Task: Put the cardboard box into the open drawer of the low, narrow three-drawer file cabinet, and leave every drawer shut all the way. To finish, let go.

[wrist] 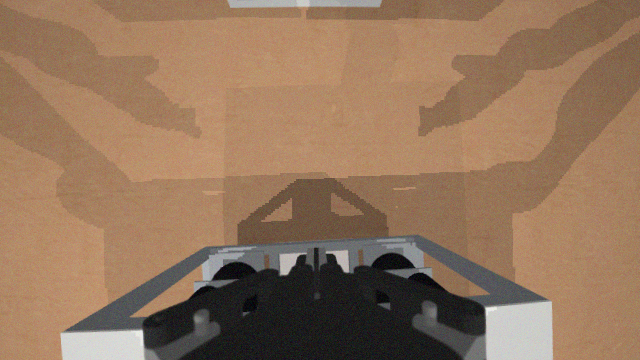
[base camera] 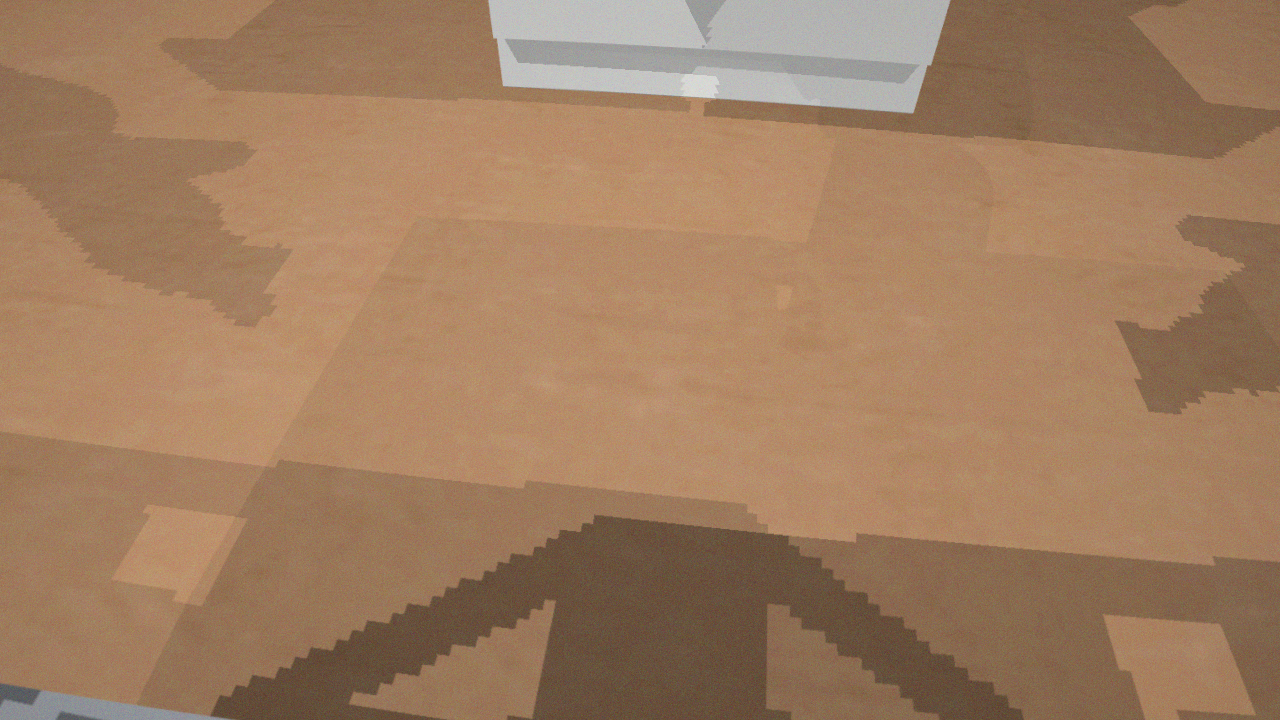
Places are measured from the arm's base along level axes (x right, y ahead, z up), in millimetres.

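Pixels of known places: gripper, fingertip midpoint: (wrist: 316,260).
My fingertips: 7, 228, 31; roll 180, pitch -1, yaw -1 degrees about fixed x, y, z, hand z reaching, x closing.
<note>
Behind a point stands the place of what it marks, as x, y, z.
The white file cabinet (base camera: 590,22) @(-103, 764, -317) (wrist: 265,3) @(-101, 784, -382) stands ahead. In the base camera view its lower front shows at the top edge, with a grey recessed strip near the floor. In the wrist view a thin strip of its bottom shows at the top edge. Its upper part and its drawers are out of both views, so whether they stand open cannot be told. The cardboard box does not show in either view. My gripper (wrist: 316,260) @(7, 228, 31) is shut with nothing between its fingers, and it is apart from the cabinet, above my own base.
My base's grey frame (wrist: 515,295) spans the bottom of the wrist view, around the gripper. A wood-coloured floor (base camera: 626,358) @(-35, 417, -396) (wrist: 310,125) @(6, 444, -396) lies between my base and the cabinet, with shadows of the arm and base frame across it.
</note>
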